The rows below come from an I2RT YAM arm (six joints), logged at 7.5 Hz.
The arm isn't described. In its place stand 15 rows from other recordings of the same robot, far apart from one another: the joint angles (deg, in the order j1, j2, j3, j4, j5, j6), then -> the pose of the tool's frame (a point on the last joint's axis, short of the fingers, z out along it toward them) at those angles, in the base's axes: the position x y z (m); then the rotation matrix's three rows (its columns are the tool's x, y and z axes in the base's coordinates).
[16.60 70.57 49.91 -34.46 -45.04 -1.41] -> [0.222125 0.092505 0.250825], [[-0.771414 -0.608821 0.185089], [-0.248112 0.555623 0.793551], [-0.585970 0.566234 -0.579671]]
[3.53 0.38 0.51 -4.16 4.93 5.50] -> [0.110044 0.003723 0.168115], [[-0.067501 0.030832 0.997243], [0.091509 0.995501 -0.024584], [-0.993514 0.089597 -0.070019]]
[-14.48 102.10 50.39 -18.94 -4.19 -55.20] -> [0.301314 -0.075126 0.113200], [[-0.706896 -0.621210 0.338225], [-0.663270 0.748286 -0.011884], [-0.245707 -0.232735 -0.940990]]
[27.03 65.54 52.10 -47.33 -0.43 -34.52] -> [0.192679 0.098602 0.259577], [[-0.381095 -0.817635 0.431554], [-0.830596 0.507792 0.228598], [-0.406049 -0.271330 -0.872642]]
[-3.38 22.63 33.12 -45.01 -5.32 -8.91] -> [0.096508 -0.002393 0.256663], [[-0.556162 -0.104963 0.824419], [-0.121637 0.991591 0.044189], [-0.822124 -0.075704 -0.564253]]
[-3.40 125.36 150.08 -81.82 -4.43 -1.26] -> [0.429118 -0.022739 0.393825], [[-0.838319 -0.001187 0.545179], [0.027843 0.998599 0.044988], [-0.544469 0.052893 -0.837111]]
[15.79 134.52 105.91 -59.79 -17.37 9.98] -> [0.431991 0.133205 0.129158], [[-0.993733 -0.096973 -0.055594], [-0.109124 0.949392 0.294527], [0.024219 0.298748 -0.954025]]
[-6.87 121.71 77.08 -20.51 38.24 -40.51] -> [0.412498 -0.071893 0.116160], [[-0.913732 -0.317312 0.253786], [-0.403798 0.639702 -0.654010], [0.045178 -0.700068 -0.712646]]
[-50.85 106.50 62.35 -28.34 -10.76 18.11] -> [0.223193 -0.263623 0.135105], [[-0.346477 0.877570 0.331398], [0.909267 0.401041 -0.111352], [-0.230624 0.262749 -0.936897]]
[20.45 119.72 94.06 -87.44 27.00 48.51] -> [0.339420 0.109318 0.193521], [[-0.929174 0.328786 -0.168924], [0.365840 0.752587 -0.547517], [-0.052886 -0.570538 -0.819567]]
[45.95 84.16 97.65 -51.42 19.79 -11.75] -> [0.218758 0.208800 0.425550], [[-0.318527 -0.567360 0.759370], [-0.604860 0.738462 0.298023], [-0.729852 -0.364385 -0.578394]]
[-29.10 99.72 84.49 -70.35 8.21 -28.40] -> [0.281632 -0.162573 0.258334], [[-0.999842 0.017527 -0.002801], [0.017750 0.986652 -0.161872], [-0.000074 -0.161897 -0.986808]]
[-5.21 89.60 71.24 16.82 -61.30 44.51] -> [0.361992 -0.001651 0.354821], [[-0.600663 -0.572848 0.557717], [0.392820 0.396116 0.829931], [-0.696345 0.717591 -0.012906]]
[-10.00 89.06 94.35 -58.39 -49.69 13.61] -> [0.312321 -0.027504 0.382205], [[-0.845089 -0.143738 0.514941], [0.303589 0.663802 0.683521], [-0.440066 0.733966 -0.517334]]
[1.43 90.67 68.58 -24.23 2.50 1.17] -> [0.348265 0.007141 0.261705], [[-0.722726 0.019945 0.690846], [0.002364 0.999649 -0.026387], [-0.691130 -0.017437 -0.722520]]
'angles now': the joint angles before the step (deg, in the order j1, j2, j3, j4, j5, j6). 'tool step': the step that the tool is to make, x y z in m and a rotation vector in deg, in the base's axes. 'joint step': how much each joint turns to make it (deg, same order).
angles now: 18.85 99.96 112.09 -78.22 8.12 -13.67
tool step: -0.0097 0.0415 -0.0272 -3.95 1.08 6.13
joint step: 7.45 0.00 -6.34 3.83 3.49 -0.03
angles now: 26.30 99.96 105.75 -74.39 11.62 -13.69
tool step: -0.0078 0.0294 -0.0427 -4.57 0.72 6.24
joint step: 5.19 0.01 -9.77 7.46 3.06 -2.31
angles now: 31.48 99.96 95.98 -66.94 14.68 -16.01
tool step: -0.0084 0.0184 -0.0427 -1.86 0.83 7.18
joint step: 3.24 0.00 -9.65 9.00 -0.22 -4.22
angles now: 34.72 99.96 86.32 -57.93 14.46 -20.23
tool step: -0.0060 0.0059 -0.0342 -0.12 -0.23 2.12
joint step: 1.35 0.00 -7.83 8.16 -0.03 -0.83
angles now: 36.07 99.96 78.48 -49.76 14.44 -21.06
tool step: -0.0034 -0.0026 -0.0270 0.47 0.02 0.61
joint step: -0.08 0.04 -6.23 6.67 -0.59 -0.54
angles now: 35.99 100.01 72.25 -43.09 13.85 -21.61
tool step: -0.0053 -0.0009 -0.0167 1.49 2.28 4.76
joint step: 0.00 -0.01 -3.81 3.61 -3.96 -3.75
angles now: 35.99 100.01 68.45 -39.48 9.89 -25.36
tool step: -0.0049 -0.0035 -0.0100 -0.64 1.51 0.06
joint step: -0.03 -0.01 -2.18 0.56 -0.38 0.03
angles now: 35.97 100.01 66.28 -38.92 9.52 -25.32
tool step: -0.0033 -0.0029 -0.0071 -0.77 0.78 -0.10
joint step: -0.05 0.02 -1.56 0.50 0.17 0.00
